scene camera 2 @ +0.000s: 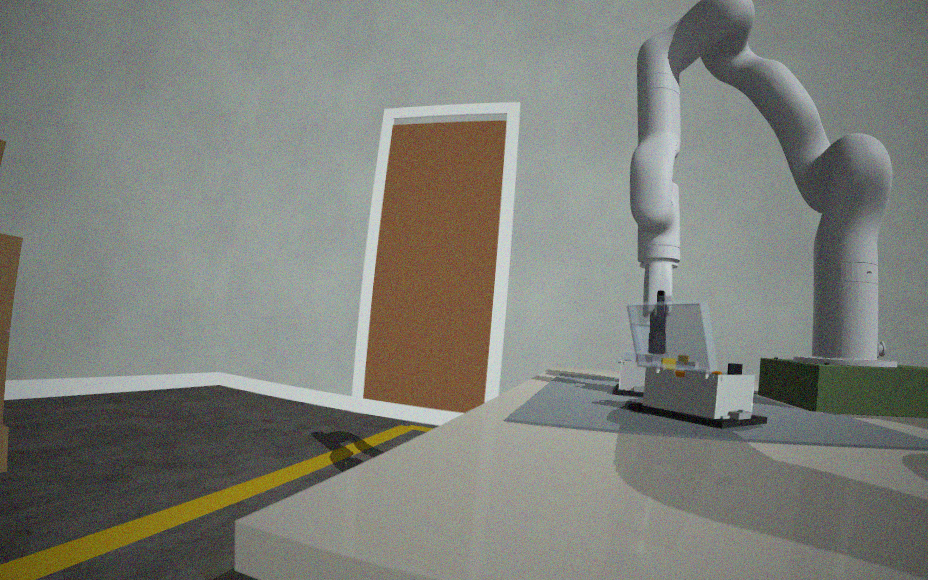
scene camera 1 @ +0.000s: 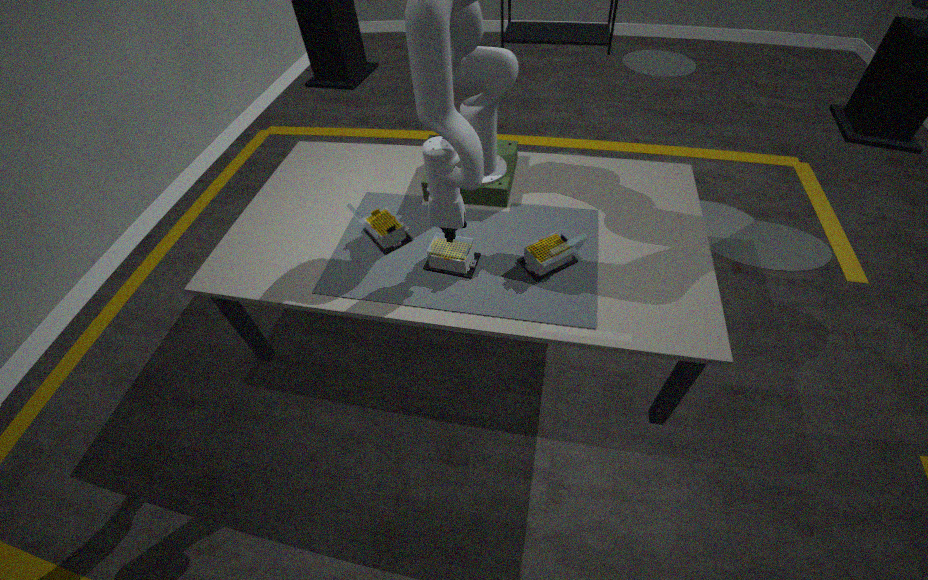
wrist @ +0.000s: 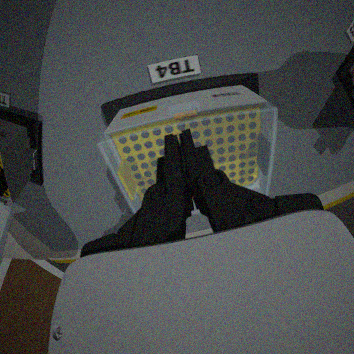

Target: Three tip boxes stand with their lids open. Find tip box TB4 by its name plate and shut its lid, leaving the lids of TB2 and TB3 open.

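Tip box TB4 (scene camera 1: 448, 261) (wrist: 245, 170) is the middle box, under the gripper; its name plate (wrist: 174, 69) reads TB4 upside down in the wrist view. Its clear lid (wrist: 272, 145) appears down over the yellow rack; whether it is fully seated I cannot tell. My gripper (scene camera 1: 449, 236) (wrist: 183, 150) is shut and empty, its tips close above the lid's top; contact is unclear. In scene camera 2 it shows through TB3's lid. TB2 (scene camera 1: 387, 235) at the left and TB3 (scene camera 1: 550, 258) (scene camera 2: 684, 393) at the right have raised clear lids.
The boxes stand on a blue-grey mat (scene camera 1: 479, 300) on a pale table (scene camera 1: 656, 321). The green robot base (scene camera 1: 489, 196) (scene camera 2: 787, 386) is behind them. In the wrist view, TB2's dark base (wrist: 36, 172) and part of TB3's plate (wrist: 351, 31) show at the sides.
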